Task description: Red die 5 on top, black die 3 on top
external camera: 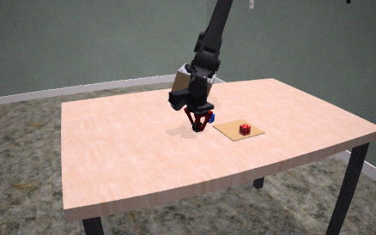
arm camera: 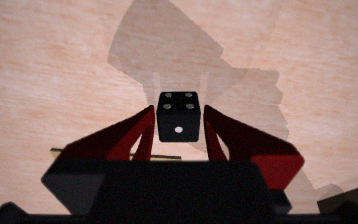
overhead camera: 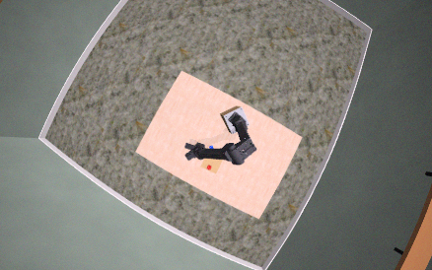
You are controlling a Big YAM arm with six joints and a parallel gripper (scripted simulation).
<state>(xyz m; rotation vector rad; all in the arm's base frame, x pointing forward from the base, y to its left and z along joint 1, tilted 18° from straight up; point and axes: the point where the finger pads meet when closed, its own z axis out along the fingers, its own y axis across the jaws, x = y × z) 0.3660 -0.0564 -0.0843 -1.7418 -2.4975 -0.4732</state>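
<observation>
The black die lies right at my hand. Round my hand: red die 7 cm ahead, 15 cm to the left, 1 cm above; then blue die 7 cm behind, 6 cm to the left; then tan mat 2 cm ahead, 15 cm to the left, 1 cm below.
</observation>
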